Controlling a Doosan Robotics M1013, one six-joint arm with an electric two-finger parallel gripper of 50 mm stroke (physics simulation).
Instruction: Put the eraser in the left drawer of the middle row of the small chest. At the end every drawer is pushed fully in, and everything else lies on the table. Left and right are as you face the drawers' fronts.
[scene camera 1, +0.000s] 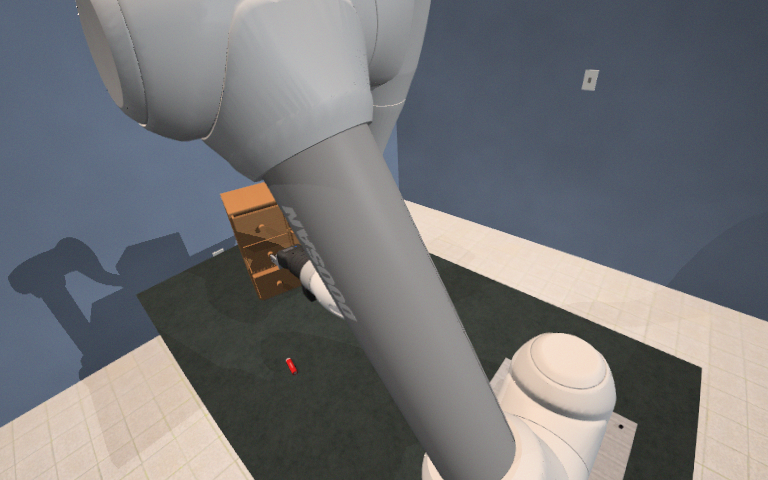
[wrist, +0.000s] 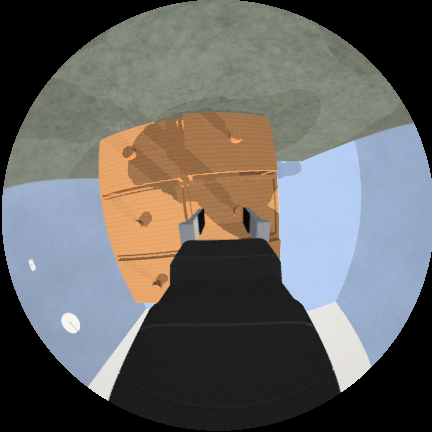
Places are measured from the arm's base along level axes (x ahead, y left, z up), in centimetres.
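Where they show: gripper, fingertip midpoint: (scene camera 1: 280, 254) (wrist: 223, 215).
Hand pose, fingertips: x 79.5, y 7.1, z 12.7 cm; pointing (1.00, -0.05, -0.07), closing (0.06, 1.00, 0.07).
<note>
After its pixels a point has its place.
The small orange chest (scene camera 1: 248, 198) (wrist: 155, 240) stands at the back left of the scene view and upside down in the wrist view. My gripper (scene camera 1: 274, 258) @(x 79.5, y 7.1, z 12.7 cm) (wrist: 223, 215) @(x 79.5, y 7.1, z 12.7 cm) is open and empty in front of the left drawer of the middle row (scene camera 1: 256, 261) @(x 83.9, y 13.5, z 11.4 cm) (wrist: 257, 195) @(x 83.7, y 12.7, z 10.7 cm). That drawer's round knob (wrist: 238, 210) @(x 80.9, y 9.2, z 12.5 cm) shows beyond the fingertips, closer to the right finger in the wrist view. The bottom-left drawer (scene camera 1: 269, 288) @(x 82.1, y 12.9, z 1.1 cm) (wrist: 210, 150) @(x 80.3, y 6.3, z 3.8 cm) seems to stand slightly proud. The arm hides the chest's right side in the scene view. The eraser does not show in either view.
A small red cylinder (scene camera 1: 291, 366) @(x 53.5, y 23.4, z -1.8 cm) lies on the dark mat (scene camera 1: 226, 362) @(x 68.8, y 34.8, z -3.2 cm) (wrist: 225, 60) @(x 72.0, y 9.6, z -3.2 cm), in front of the chest. My large grey forearm (scene camera 1: 390, 294) @(x 12.5, y 26.5, z 49.8 cm) crosses the scene view. Blue walls (scene camera 1: 566, 186) (wrist: 55, 225) rise behind the mat.
</note>
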